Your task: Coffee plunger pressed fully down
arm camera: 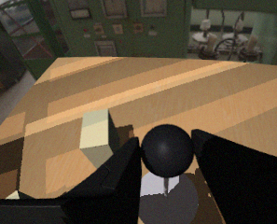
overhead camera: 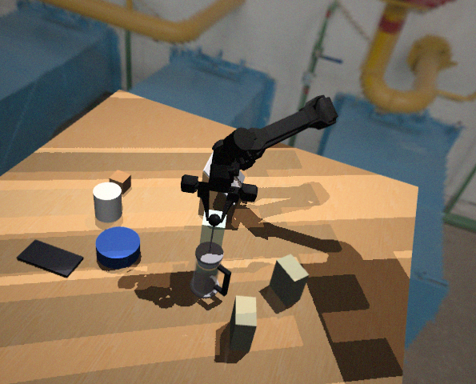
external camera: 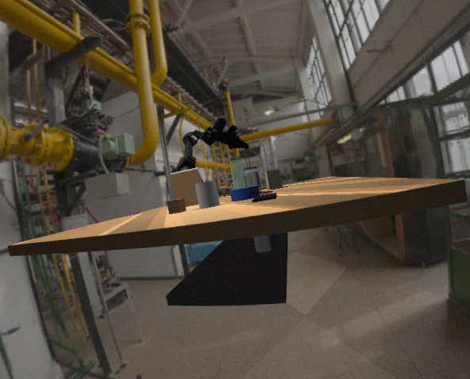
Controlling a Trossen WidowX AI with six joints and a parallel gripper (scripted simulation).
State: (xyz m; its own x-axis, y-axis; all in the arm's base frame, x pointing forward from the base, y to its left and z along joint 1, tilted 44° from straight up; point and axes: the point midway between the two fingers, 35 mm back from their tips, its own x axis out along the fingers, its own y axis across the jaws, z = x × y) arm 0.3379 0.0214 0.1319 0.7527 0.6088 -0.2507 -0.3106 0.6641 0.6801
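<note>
The coffee press lies 10 mm to the left of my gripper tip and 130 mm below it. Also, from my gripper tip: flat black slab: 100 mm ahead, 410 mm to the right, 260 mm below.
</note>
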